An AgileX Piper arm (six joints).
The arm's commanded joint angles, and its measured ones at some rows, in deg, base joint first. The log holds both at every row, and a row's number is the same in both.
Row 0, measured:
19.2 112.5 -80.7 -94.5 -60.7 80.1
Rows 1 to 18, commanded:
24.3 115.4 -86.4 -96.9 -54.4 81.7
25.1 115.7 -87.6 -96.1 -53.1 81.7
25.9 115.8 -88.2 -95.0 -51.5 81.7
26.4 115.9 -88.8 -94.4 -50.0 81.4
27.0 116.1 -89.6 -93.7 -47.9 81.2
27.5 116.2 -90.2 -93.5 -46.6 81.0
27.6 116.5 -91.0 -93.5 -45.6 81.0
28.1 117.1 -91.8 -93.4 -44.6 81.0
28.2 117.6 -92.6 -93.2 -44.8 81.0
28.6 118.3 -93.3 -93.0 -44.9 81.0
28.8 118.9 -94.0 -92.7 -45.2 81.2
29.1 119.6 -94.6 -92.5 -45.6 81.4
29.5 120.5 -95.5 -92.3 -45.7 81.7
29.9 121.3 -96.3 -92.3 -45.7 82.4
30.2 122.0 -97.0 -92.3 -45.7 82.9
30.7 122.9 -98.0 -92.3 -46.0 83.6
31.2 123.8 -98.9 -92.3 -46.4 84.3
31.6 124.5 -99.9 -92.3 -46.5 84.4
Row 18, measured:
30.0 122.1 -96.7 -93.2 -45.9 82.5
